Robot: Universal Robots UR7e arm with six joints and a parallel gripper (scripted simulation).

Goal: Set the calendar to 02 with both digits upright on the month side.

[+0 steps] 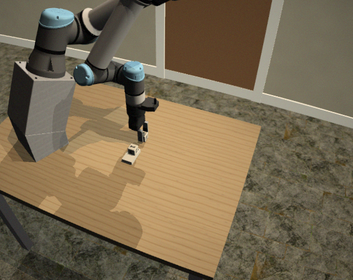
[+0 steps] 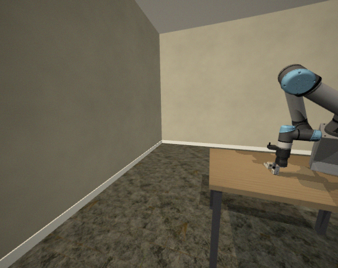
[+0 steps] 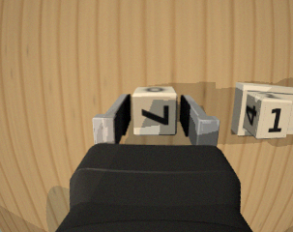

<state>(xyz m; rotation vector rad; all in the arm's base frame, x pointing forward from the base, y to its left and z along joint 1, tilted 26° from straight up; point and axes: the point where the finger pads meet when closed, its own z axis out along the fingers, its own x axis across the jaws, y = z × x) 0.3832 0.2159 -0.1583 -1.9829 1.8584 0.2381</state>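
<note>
Right now the digit cube is 10 mm below my hand. The rest, counted from my hand: calendar tray (10 mm ahead, 110 mm to the right, 20 mm below).
</note>
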